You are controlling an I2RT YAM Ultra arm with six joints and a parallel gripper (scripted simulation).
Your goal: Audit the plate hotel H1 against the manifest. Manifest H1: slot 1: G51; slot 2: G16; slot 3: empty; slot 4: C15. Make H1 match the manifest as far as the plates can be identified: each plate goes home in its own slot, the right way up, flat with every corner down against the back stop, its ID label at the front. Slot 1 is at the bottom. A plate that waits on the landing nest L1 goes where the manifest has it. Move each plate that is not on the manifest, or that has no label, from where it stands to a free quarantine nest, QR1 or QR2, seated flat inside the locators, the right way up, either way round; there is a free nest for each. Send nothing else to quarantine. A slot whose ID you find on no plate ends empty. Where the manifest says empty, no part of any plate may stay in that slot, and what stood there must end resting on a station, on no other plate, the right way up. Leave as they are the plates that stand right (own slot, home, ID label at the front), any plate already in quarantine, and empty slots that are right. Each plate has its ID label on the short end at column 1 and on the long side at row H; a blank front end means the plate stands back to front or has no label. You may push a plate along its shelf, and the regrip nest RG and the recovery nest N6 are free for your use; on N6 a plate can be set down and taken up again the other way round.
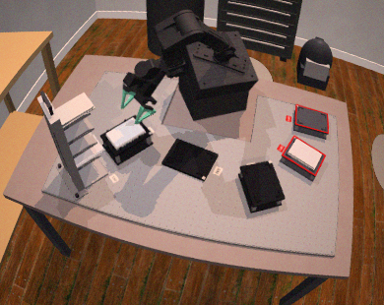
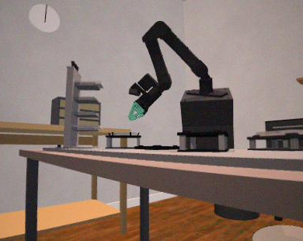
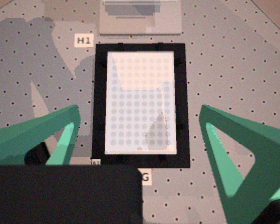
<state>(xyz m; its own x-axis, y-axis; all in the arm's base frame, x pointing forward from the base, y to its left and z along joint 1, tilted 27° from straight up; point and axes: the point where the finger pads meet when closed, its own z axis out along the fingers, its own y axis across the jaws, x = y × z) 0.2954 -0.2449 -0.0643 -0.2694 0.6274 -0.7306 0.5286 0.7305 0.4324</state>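
Right now my hand is 2 cm short of the black regrip nest, 2 cm to the left of it and 9 cm above it. The rest, counted from my hand: recovery nest N6: 2 cm ahead, 23 cm to the left, 14 cm below; then RG label: 6 cm behind, 4 cm to the left, 15 cm below; then H1 tag: 18 cm ahead, 1 cm to the right, 15 cm below.
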